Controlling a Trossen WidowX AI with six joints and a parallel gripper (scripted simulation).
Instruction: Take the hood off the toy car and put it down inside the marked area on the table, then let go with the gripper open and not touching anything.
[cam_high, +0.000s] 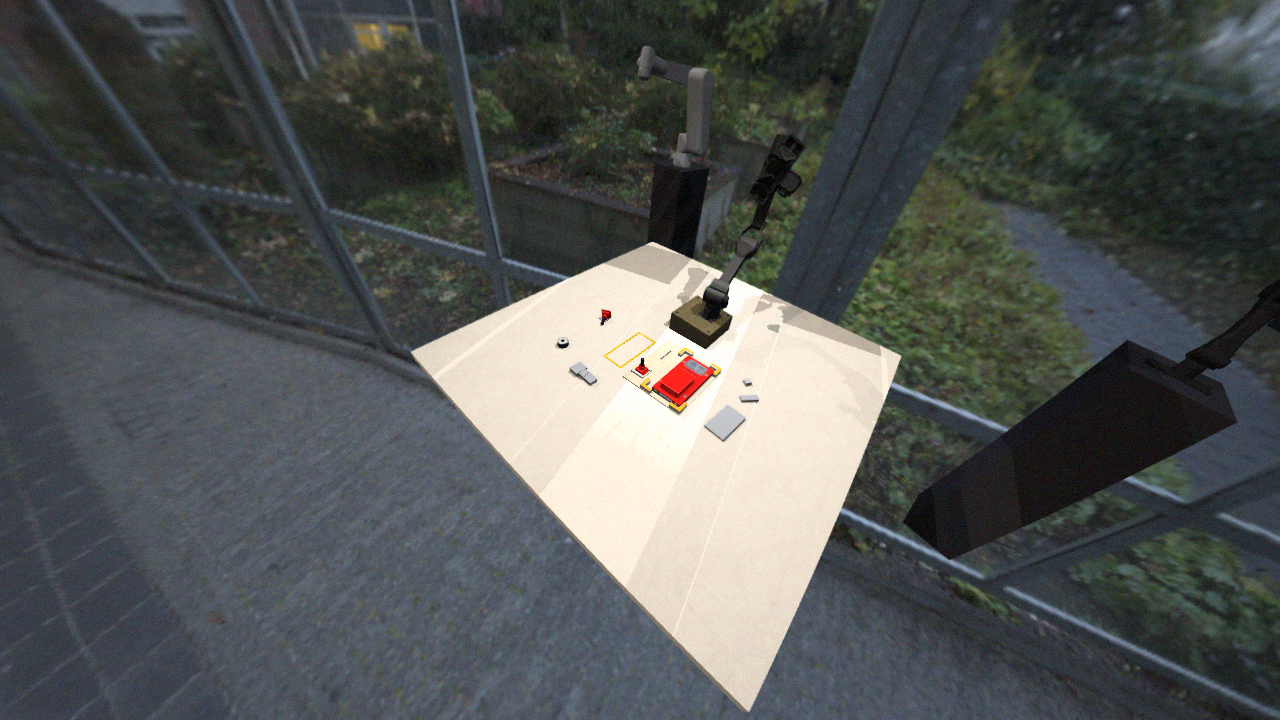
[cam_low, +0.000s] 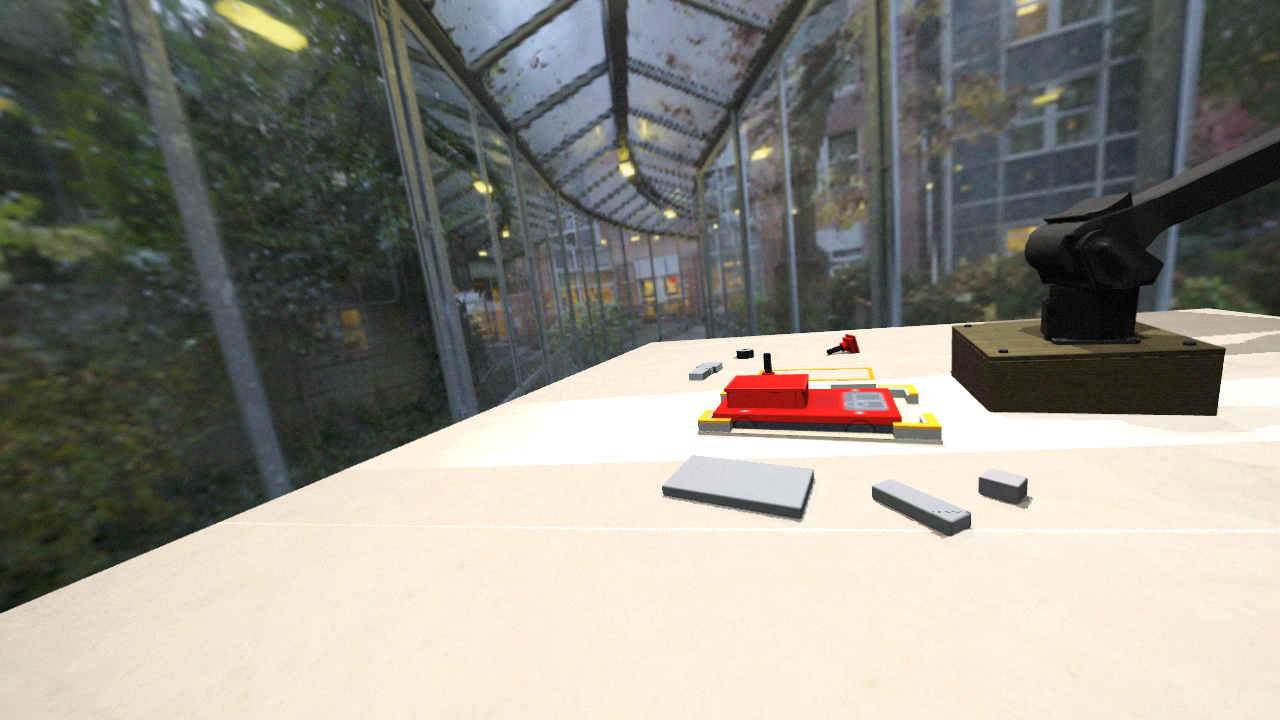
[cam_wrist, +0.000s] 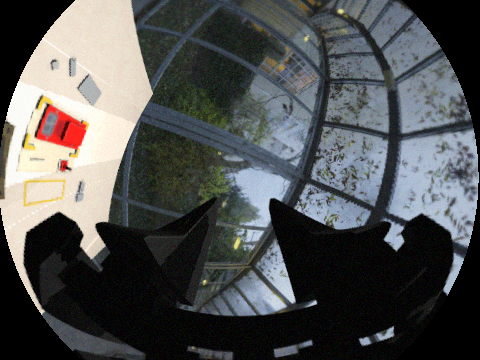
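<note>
The red hood is 340 mm ahead of my gripper tip, 80 mm to the left of it and 560 mm below it. Round my gripper tip: grey plate: 300 mm ahead, 260 mm to the left, 600 mm below; then black wheel: 520 mm ahead, 320 mm to the right, 590 mm below.
</note>
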